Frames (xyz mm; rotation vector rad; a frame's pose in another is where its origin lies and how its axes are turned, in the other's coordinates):
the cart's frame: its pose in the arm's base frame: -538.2 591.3 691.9 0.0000 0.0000 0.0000
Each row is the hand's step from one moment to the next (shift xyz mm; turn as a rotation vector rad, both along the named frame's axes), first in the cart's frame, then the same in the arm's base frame.
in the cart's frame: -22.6 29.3 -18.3 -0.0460 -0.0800 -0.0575
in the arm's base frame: -22.6 29.3 -18.3 -0.0460 -0.0800 -0.0575
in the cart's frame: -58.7 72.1 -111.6 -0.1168 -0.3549 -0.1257
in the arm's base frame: -58.7 72.1 -111.6 -0.1168 -0.3549 -0.1257
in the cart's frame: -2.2 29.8 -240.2 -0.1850 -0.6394 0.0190
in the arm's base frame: -2.2 29.8 -240.2 -0.1850 -0.6394 0.0190
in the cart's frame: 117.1 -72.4 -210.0 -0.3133 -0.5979 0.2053
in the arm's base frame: 117.1 -72.4 -210.0 -0.3133 -0.5979 0.2053
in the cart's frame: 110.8 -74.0 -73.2 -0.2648 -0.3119 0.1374
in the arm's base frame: 110.8 -74.0 -73.2 -0.2648 -0.3119 0.1374
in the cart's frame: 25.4 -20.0 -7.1 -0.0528 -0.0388 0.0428
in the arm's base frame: 25.4 -20.0 -7.1 -0.0528 -0.0388 0.0428
